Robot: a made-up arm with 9 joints. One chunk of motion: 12 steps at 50 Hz.
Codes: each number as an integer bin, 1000 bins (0 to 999) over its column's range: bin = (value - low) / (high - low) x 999, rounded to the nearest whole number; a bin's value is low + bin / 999 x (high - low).
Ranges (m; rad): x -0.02..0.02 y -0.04..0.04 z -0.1..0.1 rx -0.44..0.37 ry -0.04..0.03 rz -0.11..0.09
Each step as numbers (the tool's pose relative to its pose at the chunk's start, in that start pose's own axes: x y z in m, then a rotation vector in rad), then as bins.
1 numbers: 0.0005 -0.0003 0.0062 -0.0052 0.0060 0.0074
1 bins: 512 496 530 536 656 586
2 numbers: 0.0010 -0.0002 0.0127 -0.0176 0.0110 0.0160
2 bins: 524 497 563 521 728 629
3 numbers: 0.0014 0.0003 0.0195 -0.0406 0.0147 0.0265
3 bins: 534 503 597 493 781 682
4 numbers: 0.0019 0.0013 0.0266 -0.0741 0.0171 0.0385
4 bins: 547 516 632 451 815 742
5 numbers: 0.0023 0.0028 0.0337 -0.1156 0.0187 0.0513
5 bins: 557 534 668 400 838 806
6 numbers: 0.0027 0.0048 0.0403 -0.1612 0.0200 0.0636
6 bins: 567 559 701 344 856 867
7 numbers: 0.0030 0.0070 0.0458 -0.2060 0.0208 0.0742
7 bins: 574 587 728 289 868 920
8 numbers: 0.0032 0.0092 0.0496 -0.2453 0.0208 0.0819
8 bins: 579 614 747 240 868 959
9 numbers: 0.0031 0.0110 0.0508 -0.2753 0.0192 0.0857
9 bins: 577 637 753 203 845 978
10 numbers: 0.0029 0.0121 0.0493 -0.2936 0.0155 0.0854
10 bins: 572 651 746 181 792 976
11 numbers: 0.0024 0.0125 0.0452 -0.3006 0.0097 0.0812
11 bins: 559 656 725 172 709 955
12 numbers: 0.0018 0.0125 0.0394 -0.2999 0.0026 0.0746
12 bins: 544 656 696 173 608 922
